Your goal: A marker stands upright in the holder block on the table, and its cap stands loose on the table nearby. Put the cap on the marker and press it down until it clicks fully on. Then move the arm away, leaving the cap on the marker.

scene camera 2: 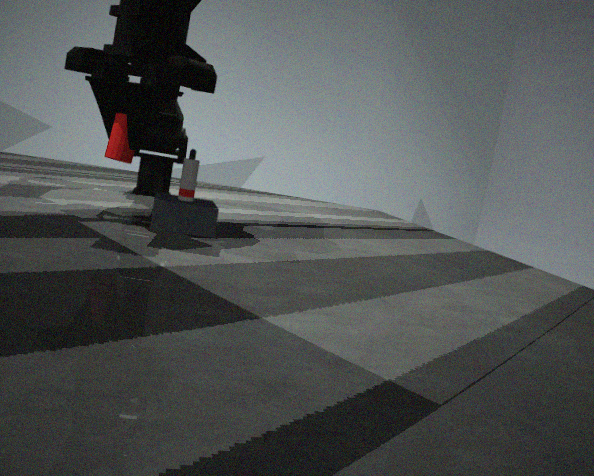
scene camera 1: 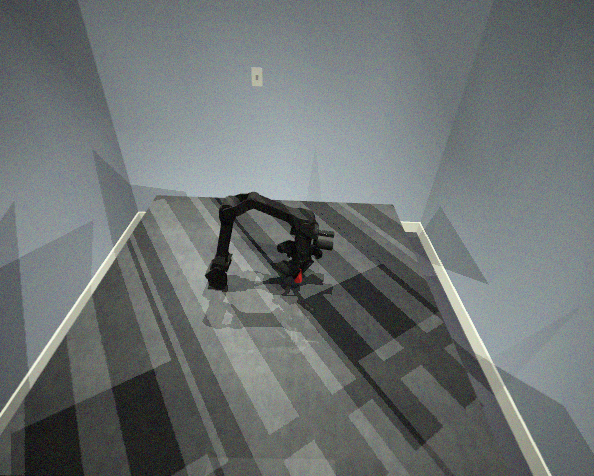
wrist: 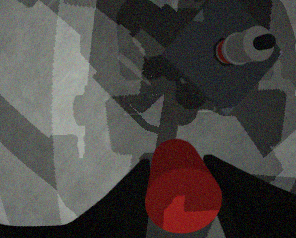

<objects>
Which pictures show my gripper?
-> Scene camera 2, scene camera 1 and the wrist view: all of them.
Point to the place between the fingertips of my gripper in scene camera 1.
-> At 297, 276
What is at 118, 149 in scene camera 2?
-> A red cap.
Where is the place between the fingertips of my gripper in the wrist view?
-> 176, 164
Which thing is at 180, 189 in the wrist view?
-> A red cap.
</objects>
